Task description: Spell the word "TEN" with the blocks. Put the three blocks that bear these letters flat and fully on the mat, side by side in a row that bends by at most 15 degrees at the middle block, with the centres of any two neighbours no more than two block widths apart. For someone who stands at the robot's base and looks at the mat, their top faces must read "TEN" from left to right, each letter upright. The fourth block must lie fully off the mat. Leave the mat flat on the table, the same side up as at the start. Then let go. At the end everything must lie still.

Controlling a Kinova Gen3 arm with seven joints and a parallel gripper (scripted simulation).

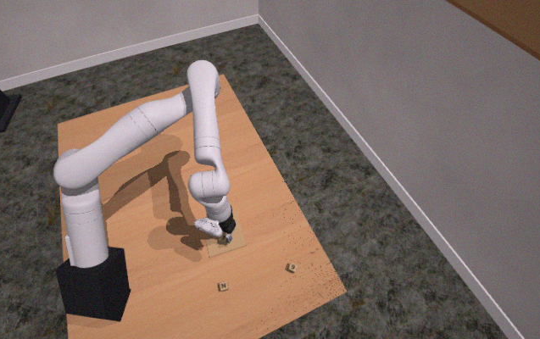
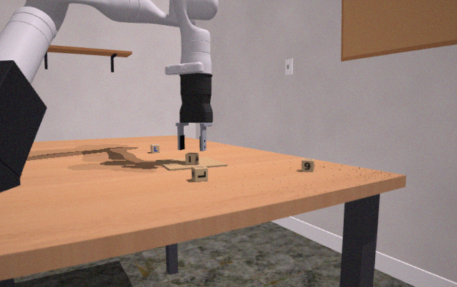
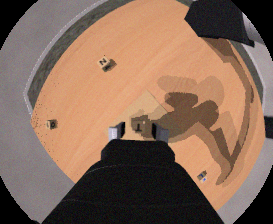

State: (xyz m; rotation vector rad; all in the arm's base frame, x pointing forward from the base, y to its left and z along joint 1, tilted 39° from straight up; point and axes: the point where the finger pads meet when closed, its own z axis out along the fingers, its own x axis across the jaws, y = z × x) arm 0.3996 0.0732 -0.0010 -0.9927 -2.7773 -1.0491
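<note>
Now: the mat 3 cm to the left of my hand and 5 cm below it.
</note>
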